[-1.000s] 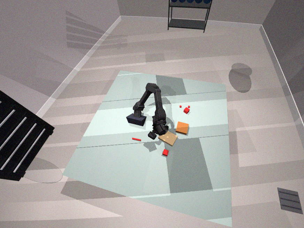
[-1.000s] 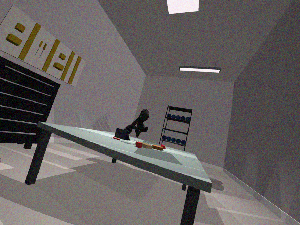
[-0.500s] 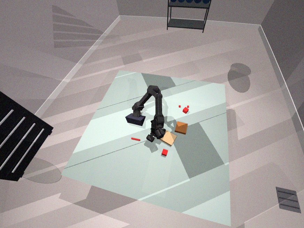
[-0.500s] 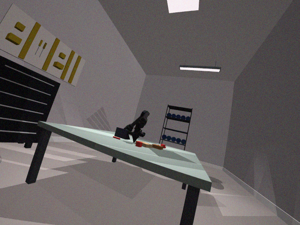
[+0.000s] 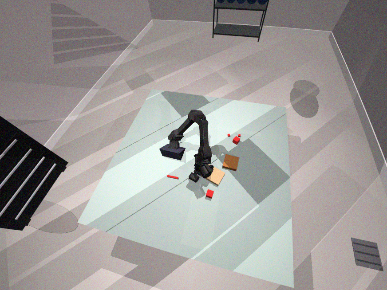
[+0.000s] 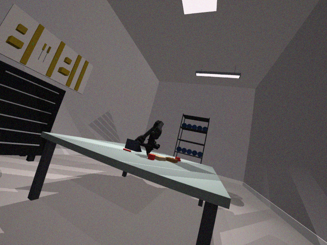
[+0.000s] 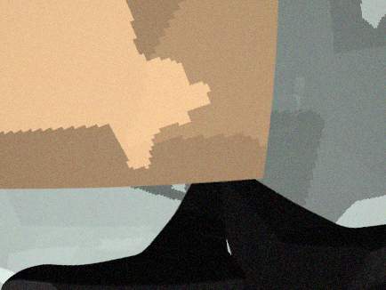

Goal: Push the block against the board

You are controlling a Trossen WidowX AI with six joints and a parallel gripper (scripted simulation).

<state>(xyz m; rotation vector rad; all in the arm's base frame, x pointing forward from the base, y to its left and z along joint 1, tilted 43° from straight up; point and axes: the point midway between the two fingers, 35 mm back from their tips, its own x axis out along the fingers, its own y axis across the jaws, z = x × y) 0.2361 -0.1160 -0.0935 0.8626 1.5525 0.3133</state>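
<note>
Right now my gripper tip is 9 cm short of the tan board, 1 cm to the right of it and 1 cm below it. The rest, counted from my gripper tip: flat red bar: 18 cm behind, 7 cm to the right; then brown square block: 20 cm ahead, 12 cm to the left, 1 cm above.
</note>
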